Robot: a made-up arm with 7 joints. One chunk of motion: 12 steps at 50 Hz.
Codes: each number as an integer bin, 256 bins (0 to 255) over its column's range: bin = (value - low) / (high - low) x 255, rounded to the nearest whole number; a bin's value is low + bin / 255 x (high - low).
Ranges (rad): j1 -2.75..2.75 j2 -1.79..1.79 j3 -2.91..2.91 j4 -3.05..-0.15 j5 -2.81..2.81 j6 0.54..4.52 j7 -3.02..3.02
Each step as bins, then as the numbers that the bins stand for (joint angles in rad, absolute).
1 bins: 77 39 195 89 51 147 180
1 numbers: -1.0892 -1.2425 1.5406 -2.0378 -1.6860 2.8344 1.2435
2 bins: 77 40 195 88 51 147 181
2 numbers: -1.0892 -1.2284 1.5406 -2.0492 -1.6860 2.8344 1.2672
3 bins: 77 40 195 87 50 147 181
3 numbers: -1.0892 -1.2284 1.5406 -2.0606 -1.7080 2.8344 1.2672
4 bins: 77 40 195 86 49 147 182
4 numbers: -1.0892 -1.2284 1.5406 -2.0720 -1.7301 2.8344 1.2909
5 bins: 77 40 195 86 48 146 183
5 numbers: -1.0892 -1.2284 1.5406 -2.0720 -1.7521 2.8187 1.3146
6 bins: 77 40 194 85 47 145 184
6 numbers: -1.0892 -1.2284 1.5178 -2.0833 -1.7742 2.8031 1.3383
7 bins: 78 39 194 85 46 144 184
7 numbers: -1.0676 -1.2425 1.5178 -2.0833 -1.7962 2.7875 1.3383
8 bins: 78 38 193 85 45 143 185
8 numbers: -1.0676 -1.2565 1.4949 -2.0833 -1.8182 2.7719 1.3620
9 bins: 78 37 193 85 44 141 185
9 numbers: -1.0676 -1.2705 1.4949 -2.0833 -1.8403 2.7407 1.3620
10 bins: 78 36 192 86 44 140 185
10 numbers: -1.0676 -1.2846 1.4721 -2.0720 -1.8403 2.7251 1.3620
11 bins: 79 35 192 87 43 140 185
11 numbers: -1.0461 -1.2986 1.4721 -2.0606 -1.8623 2.7251 1.3620
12 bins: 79 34 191 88 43 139 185
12 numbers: -1.0461 -1.3127 1.4493 -2.0492 -1.8623 2.7095 1.3620
